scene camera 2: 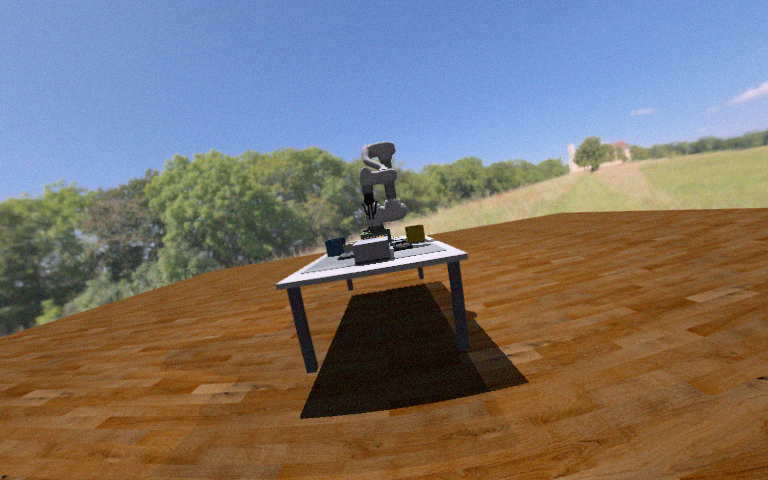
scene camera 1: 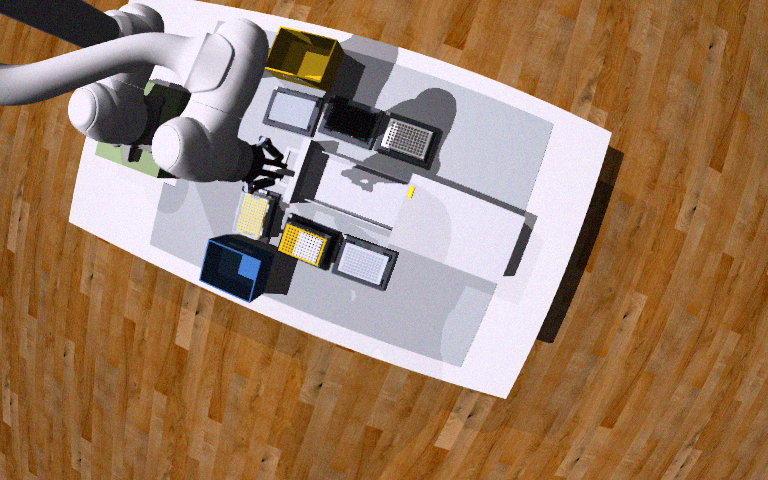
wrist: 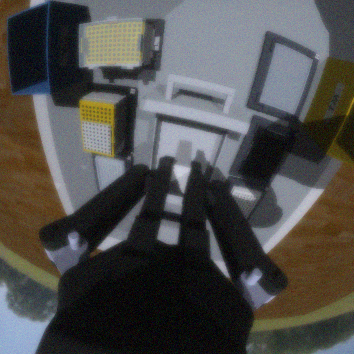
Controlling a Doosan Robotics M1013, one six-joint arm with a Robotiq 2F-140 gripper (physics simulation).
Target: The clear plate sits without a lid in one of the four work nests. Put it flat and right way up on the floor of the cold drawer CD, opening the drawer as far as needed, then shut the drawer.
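Where they show: gripper, between the fingertips: point(scene camera 2: 372, 223) point(scene camera 1: 289, 172) point(wrist: 182, 151); arm's base, origin of its link: point(scene camera 2: 376, 231) point(scene camera 1: 138, 121).
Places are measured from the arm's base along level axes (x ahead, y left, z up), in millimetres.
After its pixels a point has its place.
Observation:
The clear plate point(scene camera 1: 365, 262) @(x 800, y -285, z -95 mm) point(wrist: 110, 171) @(x 773, y -284, z -90 mm) lies flat, without a lid, in a dark work nest point(scene camera 1: 391, 272) @(x 879, y -300, z -110 mm) beside the drawer cabinet; the fingers' linkage hides part of it in the wrist view. The cold drawer CD point(scene camera 1: 370, 200) @(x 777, y -108, z -93 mm) point(wrist: 195, 135) @(x 644, y -61, z -92 mm) is open, and its pale floor bears shadows. Its front panel point(scene camera 1: 308, 175) @(x 585, y -74, z -93 mm) point(wrist: 195, 114) @(x 569, y -63, z -16 mm) and white handle point(wrist: 200, 83) @(x 520, y -60, z -34 mm) face the robot base. My gripper point(scene camera 1: 289, 172) @(x 582, y -72, z 82 mm) point(scene camera 2: 369, 216) @(x 582, y -72, z 82 mm) point(wrist: 182, 151) @(x 582, y -72, z 82 mm) is shut, with nothing between its fingers. It hangs above the drawer's front end in scene camera 1, fingers pointing down.
The white cabinet point(scene camera 1: 464, 226) @(x 1041, y -115, z -8 mm) point(scene camera 2: 372, 249) @(x 1188, y -141, z -46 mm) stands behind the drawer. A white plate point(scene camera 1: 408, 139) @(x 845, y 84, z -85 mm), a black plate point(scene camera 1: 351, 118) @(x 674, y 112, z -85 mm) and a pale-floored nest point(scene camera 1: 292, 110) @(x 493, y 107, z -90 mm) line one side. Yellow-and-white racks point(scene camera 1: 301, 243) @(x 619, y -261, z -33 mm) point(scene camera 1: 252, 215) @(x 457, y -215, z -33 mm) and a blue bin point(scene camera 1: 235, 268) @(x 397, y -404, z -106 mm) are opposite. A yellow bin point(scene camera 1: 305, 56) @(x 485, y 285, z -107 mm) stands at the edge.

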